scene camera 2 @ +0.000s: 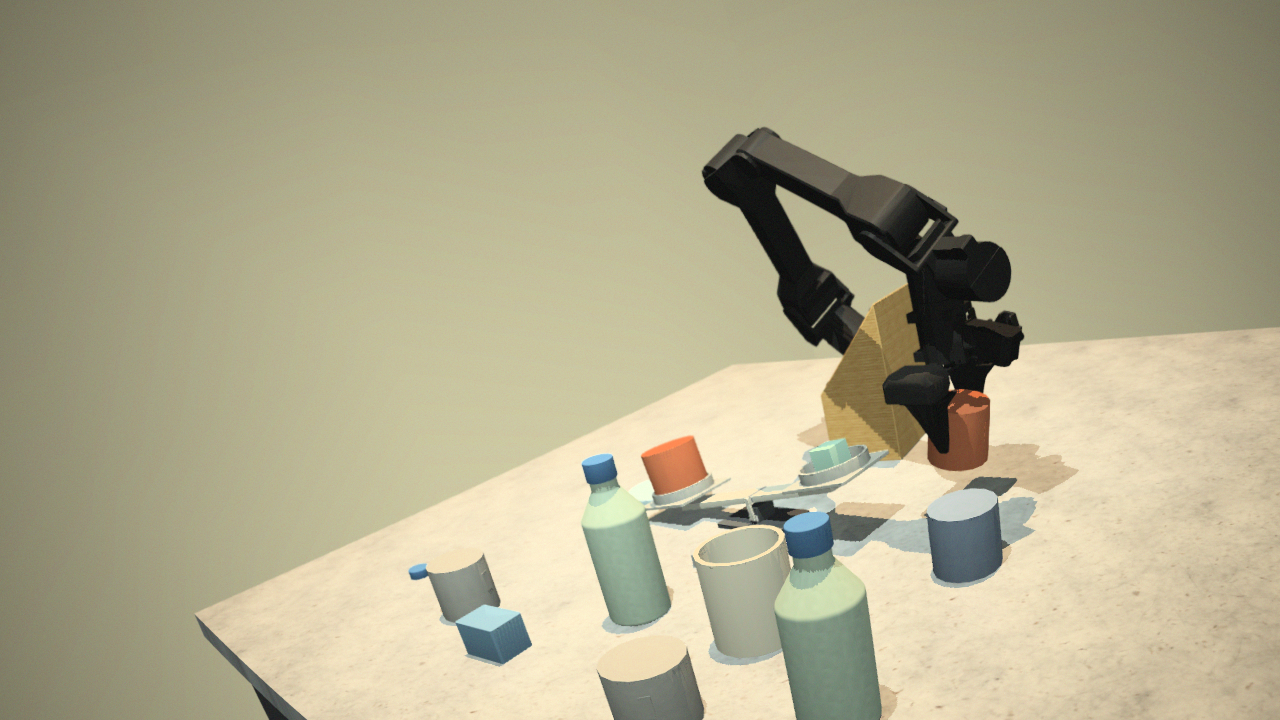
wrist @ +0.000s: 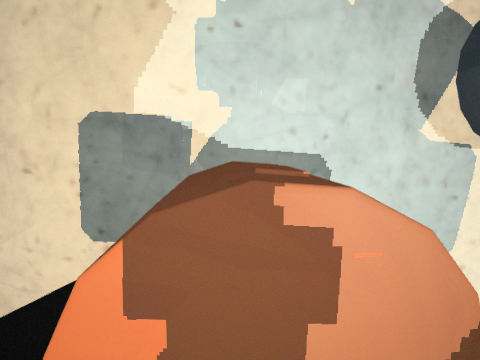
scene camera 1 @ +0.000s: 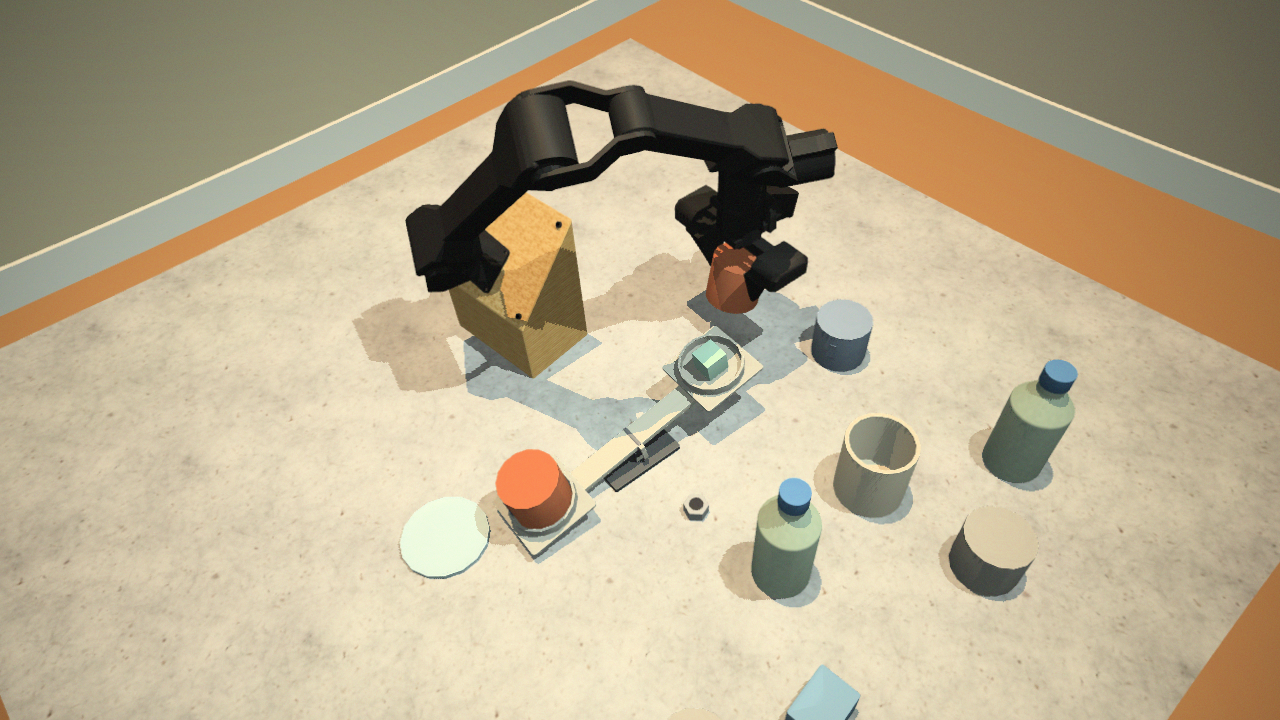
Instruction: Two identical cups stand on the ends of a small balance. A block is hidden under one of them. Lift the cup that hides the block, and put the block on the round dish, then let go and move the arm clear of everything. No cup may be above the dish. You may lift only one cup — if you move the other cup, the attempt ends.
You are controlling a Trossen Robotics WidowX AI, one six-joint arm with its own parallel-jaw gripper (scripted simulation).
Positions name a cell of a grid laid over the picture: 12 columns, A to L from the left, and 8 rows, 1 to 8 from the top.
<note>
My gripper (scene camera 2: I5) carries an orange cup (scene camera 2: J5). Also in view: an orange cup (scene camera 1: E6), a pale green block (scene camera 1: G4), a blue-grey cylinder (scene camera 2: J6), a grey cylinder (scene camera 1: J7), a beige cup (scene camera 1: I6), a grey cylinder (scene camera 2: E7), a balance beam (scene camera 1: G5) and a pale green round dish (scene camera 1: E6).
The pale green block is seen too in scene camera 2 (scene camera 2: H6). The blue-grey cylinder is seen too in scene camera 1 (scene camera 1: H4). My gripper shows as well in scene camera 1 (scene camera 1: G4). The wrist view misses the pale green block: it is out of frame. The wrist view misses the beige cup: it is out of frame.
</note>
